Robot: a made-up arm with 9 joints. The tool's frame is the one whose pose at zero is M.
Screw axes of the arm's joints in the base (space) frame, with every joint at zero. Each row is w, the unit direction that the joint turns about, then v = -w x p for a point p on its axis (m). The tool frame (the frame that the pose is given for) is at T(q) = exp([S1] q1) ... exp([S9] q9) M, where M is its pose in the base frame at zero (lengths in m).
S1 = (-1, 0, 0, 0.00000, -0.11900, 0.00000)
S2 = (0, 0, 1, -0.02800, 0.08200, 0.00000)
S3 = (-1, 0, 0, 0.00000, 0.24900, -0.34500)
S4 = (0, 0, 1, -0.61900, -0.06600, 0.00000)
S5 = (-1, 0, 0, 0.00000, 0.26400, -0.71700)
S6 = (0, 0, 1, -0.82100, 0.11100, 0.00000)
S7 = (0, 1, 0, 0.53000, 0.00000, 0.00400)
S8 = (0, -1, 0, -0.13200, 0.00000, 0.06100)
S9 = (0, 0, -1, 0.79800, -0.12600, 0.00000)
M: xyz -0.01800 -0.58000 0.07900 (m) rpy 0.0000 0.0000 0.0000 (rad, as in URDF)
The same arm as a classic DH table. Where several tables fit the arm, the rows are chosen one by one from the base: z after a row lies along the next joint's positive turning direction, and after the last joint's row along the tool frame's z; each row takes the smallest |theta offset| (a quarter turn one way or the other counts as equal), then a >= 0, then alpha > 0; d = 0 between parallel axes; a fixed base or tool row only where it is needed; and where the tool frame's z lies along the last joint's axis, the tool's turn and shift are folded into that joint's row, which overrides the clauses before.
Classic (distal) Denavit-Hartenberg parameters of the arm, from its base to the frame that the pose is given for. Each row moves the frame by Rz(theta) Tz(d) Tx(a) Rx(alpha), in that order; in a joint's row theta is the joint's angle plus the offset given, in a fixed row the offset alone. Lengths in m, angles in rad.
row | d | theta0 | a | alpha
base (fixed) | 0.1190 | -1.5708 | 0.0000 | 1.5708
joint 1 | 0.0820 | 0.0000 | 0.0280 | -1.5708
joint 2 | -0.3680 | 0.0000 | 0.3170 | 1.5708
joint 3 | -0.1480 | 0.0000 | 0.2740 | -1.5708
joint 4 | -0.0150 | 0.0000 | 0.0980 | 1.5708
joint 5 | 0.1770 | 0.0000 | 0.1040 | -1.5708
joint 6 | -0.2660 | 1.5708 | 0.1150 | -1.5708
joint 7 | 0.0000 | 1.4089 | -0.4033 | 3.1416
joint 8 | -0.0230 | 1.4089 | -0.0650 | 1.5708
joint 9 | 0.0000 | -1.1108 | 0.2433 | 3.1416
tool (fixed) | 0.2110 | -1.1108 | 0.0000 | 0.0000

